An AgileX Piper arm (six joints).
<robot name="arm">
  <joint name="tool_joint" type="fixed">
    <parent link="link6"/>
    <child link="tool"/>
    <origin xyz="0 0 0" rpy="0 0 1.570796"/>
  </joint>
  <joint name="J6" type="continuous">
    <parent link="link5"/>
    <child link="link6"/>
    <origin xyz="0.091 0 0" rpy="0 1.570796 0"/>
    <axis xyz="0 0 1"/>
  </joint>
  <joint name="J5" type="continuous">
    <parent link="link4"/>
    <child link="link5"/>
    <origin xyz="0 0 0" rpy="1.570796 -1.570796 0"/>
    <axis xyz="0 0 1"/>
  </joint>
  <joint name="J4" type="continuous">
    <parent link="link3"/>
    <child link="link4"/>
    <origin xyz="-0.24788 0.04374 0" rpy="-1.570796 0 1.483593"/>
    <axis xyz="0 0 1"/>
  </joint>
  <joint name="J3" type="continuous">
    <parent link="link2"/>
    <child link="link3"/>
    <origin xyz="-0.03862 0.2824 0" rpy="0 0 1.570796"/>
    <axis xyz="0 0 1"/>
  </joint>
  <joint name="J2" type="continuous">
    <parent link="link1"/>
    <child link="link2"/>
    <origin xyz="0 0 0" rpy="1.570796 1.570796 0"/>
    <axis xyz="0 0 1"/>
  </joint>
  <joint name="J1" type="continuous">
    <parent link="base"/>
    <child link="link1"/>
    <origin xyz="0 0 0.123" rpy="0 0 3.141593"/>
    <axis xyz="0 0 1"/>
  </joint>
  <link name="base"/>
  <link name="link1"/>
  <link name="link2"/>
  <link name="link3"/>
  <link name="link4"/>
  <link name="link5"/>
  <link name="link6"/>
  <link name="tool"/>
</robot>
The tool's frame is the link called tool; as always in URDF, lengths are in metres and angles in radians. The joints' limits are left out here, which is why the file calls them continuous.
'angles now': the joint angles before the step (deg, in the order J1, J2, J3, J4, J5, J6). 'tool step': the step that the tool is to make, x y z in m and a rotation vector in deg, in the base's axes. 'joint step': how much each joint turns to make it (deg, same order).
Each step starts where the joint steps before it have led.
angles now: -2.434 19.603 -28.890 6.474 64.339 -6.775
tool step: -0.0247 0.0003 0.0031 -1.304 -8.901 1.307
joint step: 1.320 -9.508 0.295 -0.835 0.309 -0.324
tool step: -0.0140 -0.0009 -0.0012 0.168 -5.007 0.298
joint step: 1.497 -5.578 0.432 -0.902 0.034 1.297
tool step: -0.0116 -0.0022 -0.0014 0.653 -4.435 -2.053
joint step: -0.025 -4.773 0.256 -1.482 -0.067 2.280
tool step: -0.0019 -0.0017 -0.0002 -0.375 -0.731 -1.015
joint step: -0.002 -0.770 0.003 -1.178 0.008 0.704
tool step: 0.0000 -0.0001 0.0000 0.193 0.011 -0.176
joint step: 0.011 0.000 -0.001 -0.069 0.001 0.291
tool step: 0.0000 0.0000 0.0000 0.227 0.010 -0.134
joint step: 0.001 0.000 0.000 0.000 0.000 0.264
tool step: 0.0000 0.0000 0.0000 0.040 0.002 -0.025
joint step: -0.001 0.000 0.000 0.000 0.000 0.047
